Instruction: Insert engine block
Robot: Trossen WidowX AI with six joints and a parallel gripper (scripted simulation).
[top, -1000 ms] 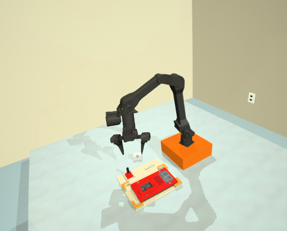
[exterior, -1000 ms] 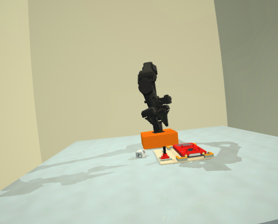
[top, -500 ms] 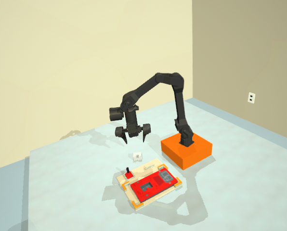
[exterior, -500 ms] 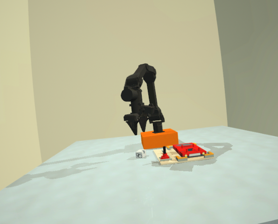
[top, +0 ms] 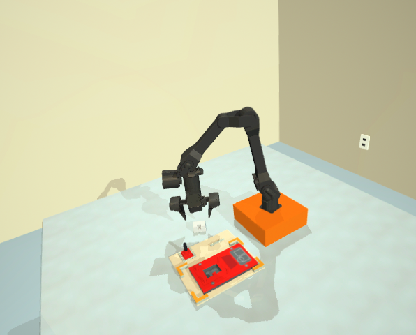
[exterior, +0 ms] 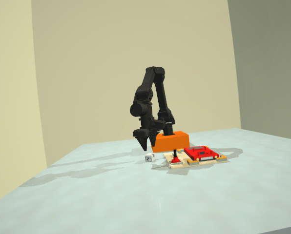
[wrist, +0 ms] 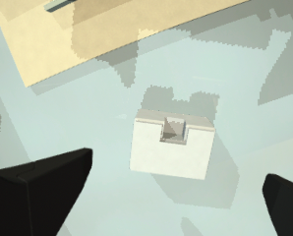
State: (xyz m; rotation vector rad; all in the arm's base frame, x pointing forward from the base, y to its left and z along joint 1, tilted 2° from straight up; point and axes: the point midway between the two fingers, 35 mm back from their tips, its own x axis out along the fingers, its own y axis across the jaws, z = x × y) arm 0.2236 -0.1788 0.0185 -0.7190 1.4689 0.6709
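My gripper tip is now 4 cm above the engine block. From my gripper tip the other things lie so: black post 12 cm ahead, 8 cm to the left, 2 cm below.
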